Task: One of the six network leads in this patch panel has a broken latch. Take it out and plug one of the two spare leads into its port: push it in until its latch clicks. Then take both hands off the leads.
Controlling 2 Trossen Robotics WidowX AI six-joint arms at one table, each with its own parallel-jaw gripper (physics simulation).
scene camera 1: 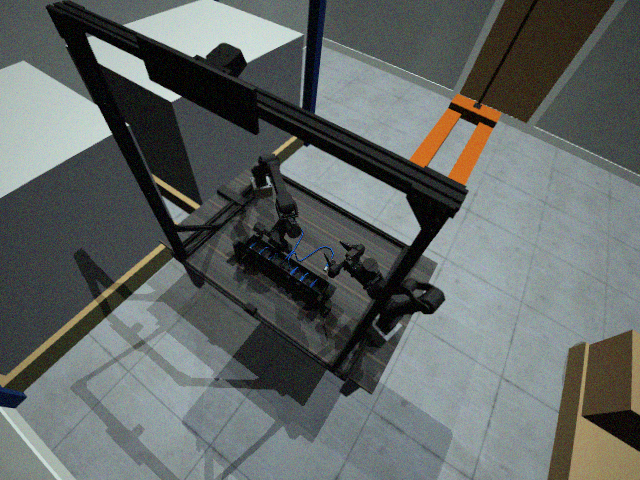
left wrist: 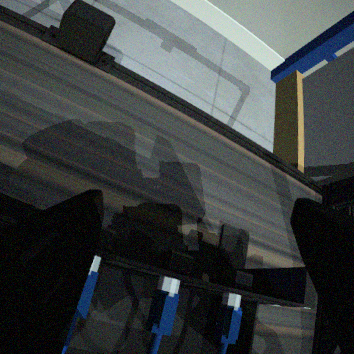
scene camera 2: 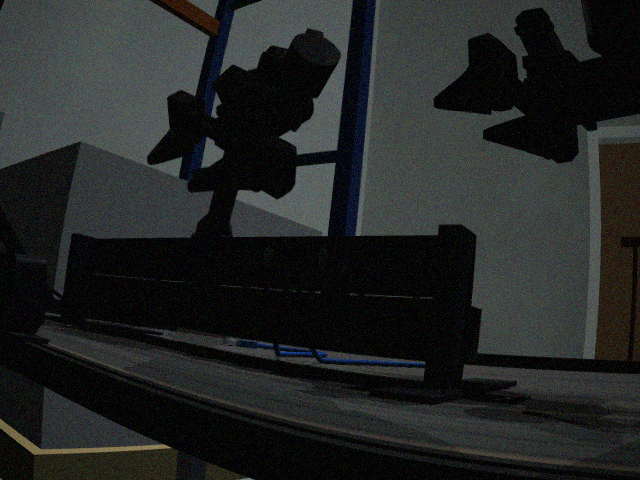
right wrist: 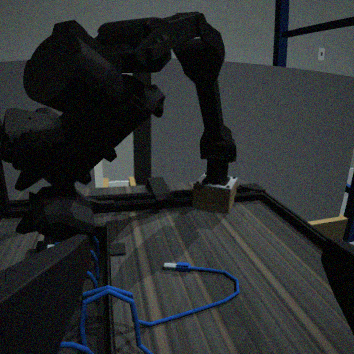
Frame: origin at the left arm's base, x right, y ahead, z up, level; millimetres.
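Seen in the pictures: left gripper, between the fingertips: (scene camera 1: 261, 252) (left wrist: 200, 206) (scene camera 2: 167, 174) (right wrist: 17, 208); right gripper, between the fingertips: (scene camera 1: 332, 247) (scene camera 2: 460, 120) (right wrist: 209, 250); left arm's base, origin of its link: (scene camera 1: 261, 182) (right wrist: 216, 179); right arm's base, origin of its link: (scene camera 1: 385, 324).
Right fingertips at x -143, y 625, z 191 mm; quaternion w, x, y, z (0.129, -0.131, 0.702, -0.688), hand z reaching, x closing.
Note:
Offsets run from my right fingertips to a thing's middle. "pt": to the spot under its first point. Level surfaces: height alone.
The dark patch panel {dx +214, dy -62, dz -187 mm} (scene camera 1: 283, 273) (scene camera 2: 258, 268) stands on the table with blue leads plugged in along it. In the left wrist view three of its leads {dx +240, dy -120, dz -167 mm} (left wrist: 87, 295) {dx +271, dy -164, dz -167 mm} (left wrist: 167, 310) {dx +301, dy -207, dz -167 mm} (left wrist: 232, 320) show with pale plugs; which latch is broken cannot be told. My left gripper (scene camera 2: 170, 173) (left wrist: 200, 206) is open above the panel's left part, its fingers wide on either side of plugs, holding nothing. My right gripper (scene camera 2: 460, 118) (right wrist: 209, 250) (scene camera 1: 334, 253) is open and empty above the table beyond the panel. A spare lead's plug {pt dx +118, dy -304, dz -251 mm} (right wrist: 182, 266) lies on the table; a second blue lead {pt dx +136, dy -109, dz -158 mm} (right wrist: 107, 290) loops beside the panel.
The left arm's base block (right wrist: 215, 196) stands at the table's far end in the right wrist view. A black overhead frame (scene camera 1: 320, 136) spans the table {dz -260 mm} (scene camera 1: 232, 281). Dark rails run along the table's edges. An orange pallet-jack-like fork (scene camera 1: 436, 138) is on the floor beyond.

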